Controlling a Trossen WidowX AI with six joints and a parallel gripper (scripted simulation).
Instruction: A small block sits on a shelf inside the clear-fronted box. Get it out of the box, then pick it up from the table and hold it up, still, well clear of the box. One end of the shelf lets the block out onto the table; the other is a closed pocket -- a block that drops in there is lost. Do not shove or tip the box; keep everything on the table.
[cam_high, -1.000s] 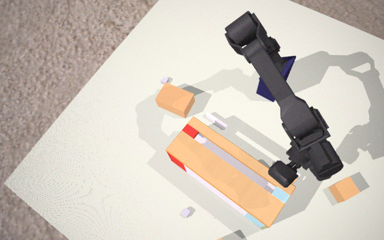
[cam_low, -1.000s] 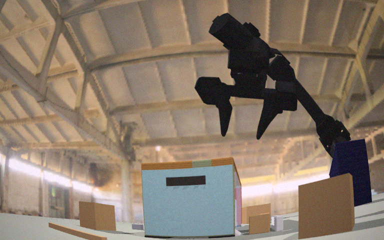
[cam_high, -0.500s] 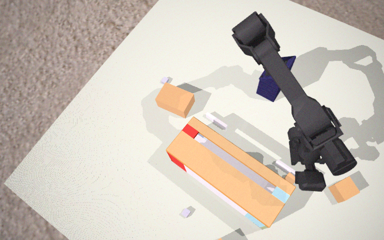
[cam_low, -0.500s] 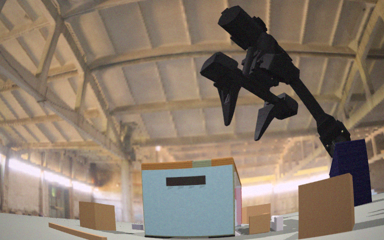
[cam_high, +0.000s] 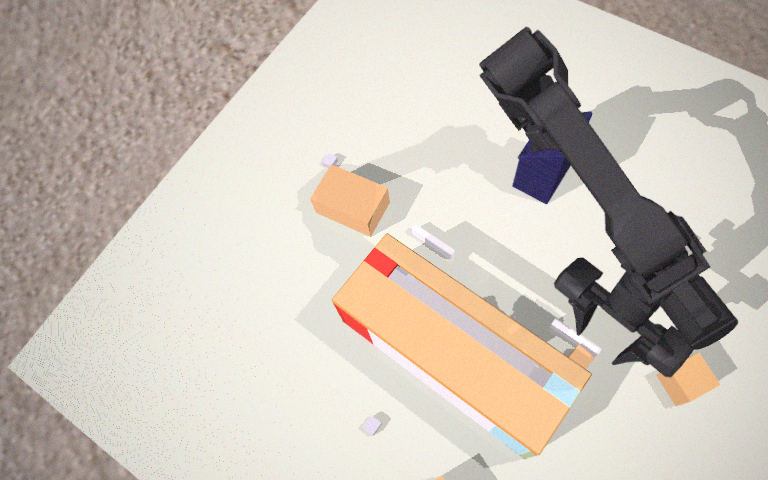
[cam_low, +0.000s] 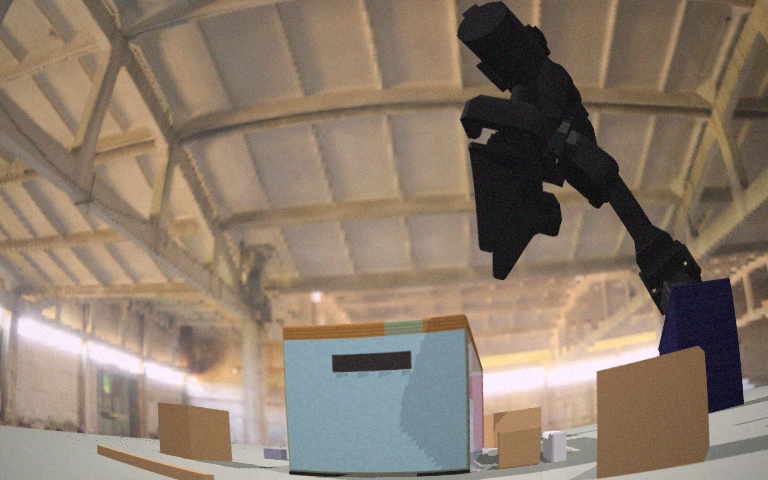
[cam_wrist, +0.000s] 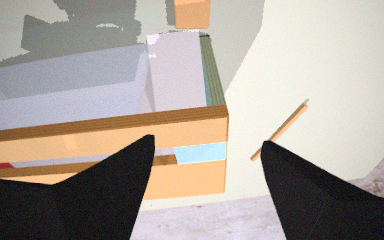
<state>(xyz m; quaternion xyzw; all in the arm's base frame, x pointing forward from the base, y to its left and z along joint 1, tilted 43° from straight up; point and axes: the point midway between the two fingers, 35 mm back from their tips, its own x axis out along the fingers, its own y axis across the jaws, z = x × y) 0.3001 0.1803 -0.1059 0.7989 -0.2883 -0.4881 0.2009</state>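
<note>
Now: gripper tip 20 mm past the block and 150 mm above it. The rest, counted from my gripper tip: long box 30 mm ahead, 180 mm to the right, 110 mm below.
</note>
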